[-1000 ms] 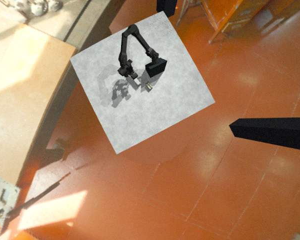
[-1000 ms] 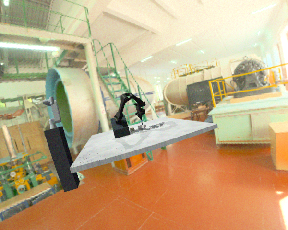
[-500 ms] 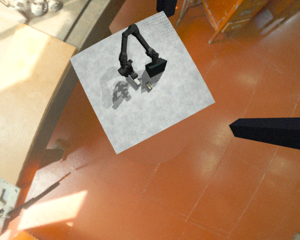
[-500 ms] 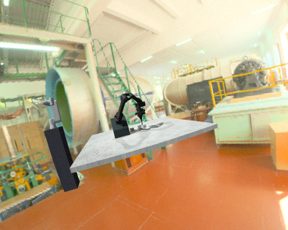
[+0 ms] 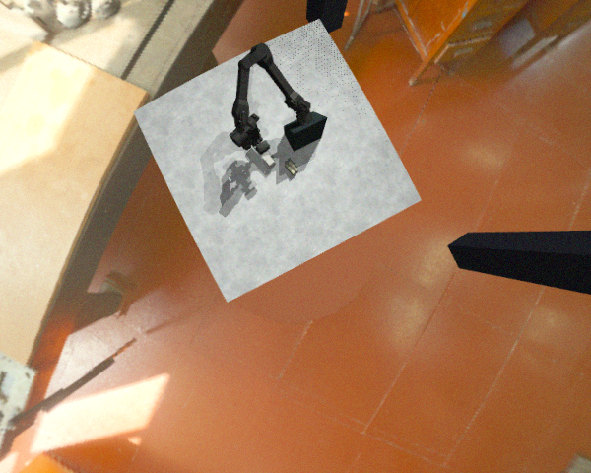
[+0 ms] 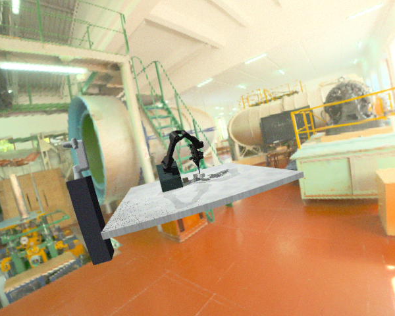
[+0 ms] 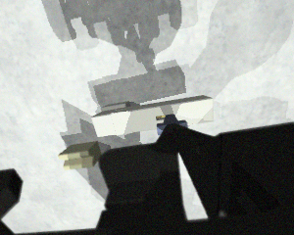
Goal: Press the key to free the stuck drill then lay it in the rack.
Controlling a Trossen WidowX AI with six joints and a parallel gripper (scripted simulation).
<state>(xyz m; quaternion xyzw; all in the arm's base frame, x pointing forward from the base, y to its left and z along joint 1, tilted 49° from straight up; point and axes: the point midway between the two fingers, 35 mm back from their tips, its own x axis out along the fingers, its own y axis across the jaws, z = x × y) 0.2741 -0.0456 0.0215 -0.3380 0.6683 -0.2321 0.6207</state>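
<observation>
Now: gripper tip 80 mm above the drill, 50 mm to the right of it and 10 mm past it. Also, from my gripper tip: small fixture 90 mm below, 30 mm to the left, 10 mm behind.
</observation>
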